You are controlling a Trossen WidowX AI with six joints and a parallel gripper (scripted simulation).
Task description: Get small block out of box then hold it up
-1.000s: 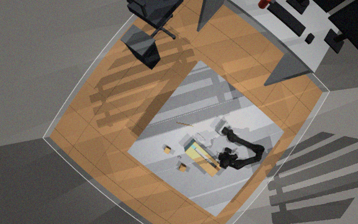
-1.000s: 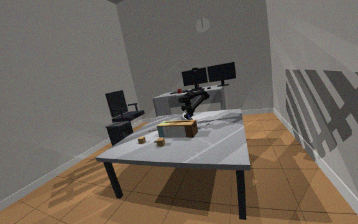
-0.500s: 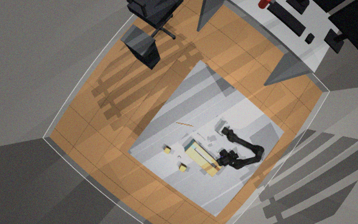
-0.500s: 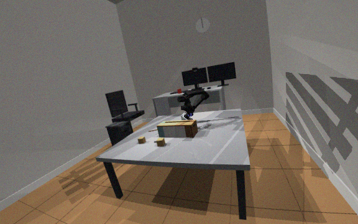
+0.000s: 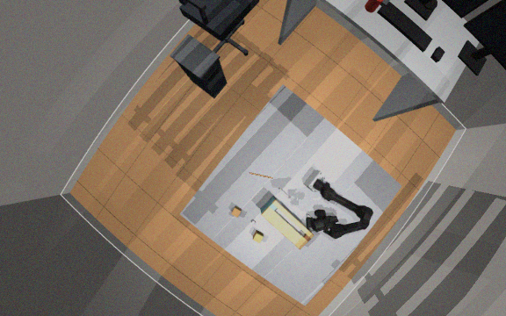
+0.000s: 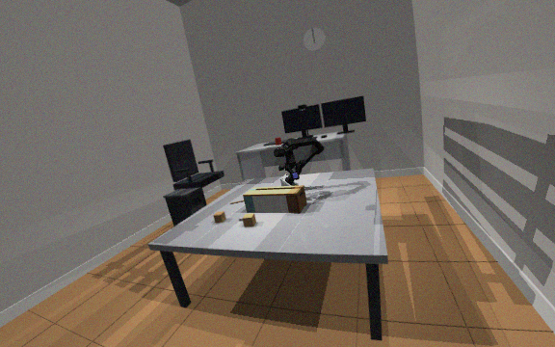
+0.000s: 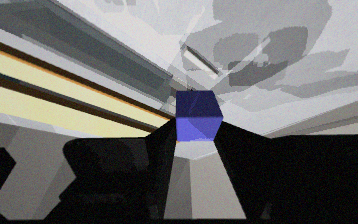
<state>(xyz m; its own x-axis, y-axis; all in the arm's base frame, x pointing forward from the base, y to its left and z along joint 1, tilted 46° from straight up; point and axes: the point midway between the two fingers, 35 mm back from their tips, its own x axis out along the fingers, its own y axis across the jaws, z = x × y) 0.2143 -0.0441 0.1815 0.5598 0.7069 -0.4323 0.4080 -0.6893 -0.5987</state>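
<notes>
The blue block lies 2 cm behind my gripper tip, 1 cm to the right of it and 1 cm above it. Round my gripper tip: thin tan stick: 47 cm to the right, 17 cm below, 9 cm behind; then box: 13 cm to the right, 11 cm below, 7 cm ahead.
</notes>
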